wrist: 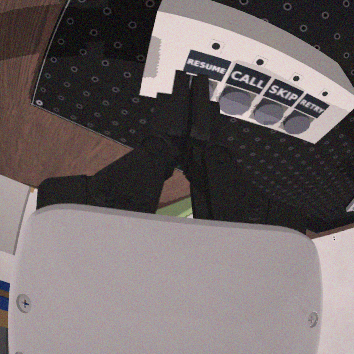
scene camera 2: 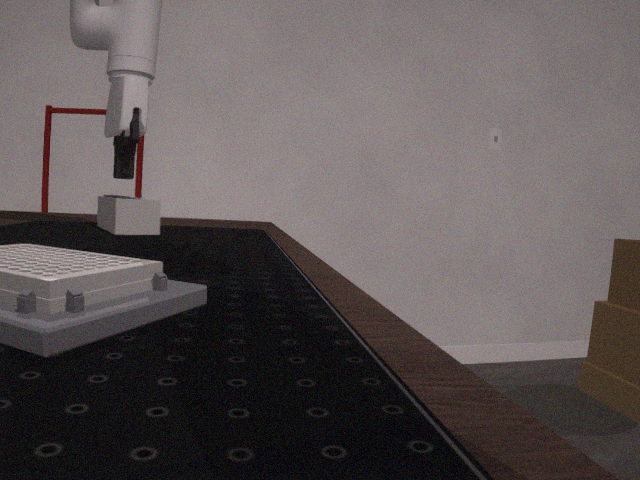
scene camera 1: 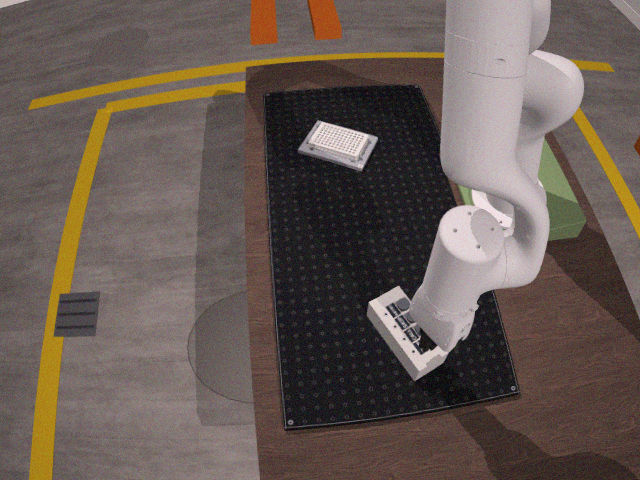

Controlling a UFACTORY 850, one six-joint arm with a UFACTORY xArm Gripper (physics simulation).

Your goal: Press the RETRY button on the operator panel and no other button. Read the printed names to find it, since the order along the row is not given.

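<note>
The operator panel (scene camera 1: 405, 351) (scene camera 2: 136, 217) (wrist: 165, 30) is a white box with a row of four grey round buttons. In the wrist view the printed names read RESUME, CALL, SKIP, RETRY from left to right. The RETRY button (wrist: 297, 123) is at the right end of the row. The SKIP button (wrist: 268, 114) and the CALL button (wrist: 235, 102) stand beside it. My gripper (scene camera 2: 123, 178) (wrist: 186, 92) is shut and empty. It hangs a little above the panel, and its tips cover most of the RESUME button in the wrist view. In scene camera 1 the arm hides the fingertips.
A white well plate (scene camera 1: 338, 139) (scene camera 2: 67, 268) sits on a grey holder (scene camera 1: 356, 165) (scene camera 2: 129, 320) at the far end of the black perforated mat (scene camera 1: 330, 232) (scene camera 2: 206, 428). A green block (scene camera 1: 563, 206) is beside the arm. A red frame (scene camera 2: 46, 155) stands behind the table.
</note>
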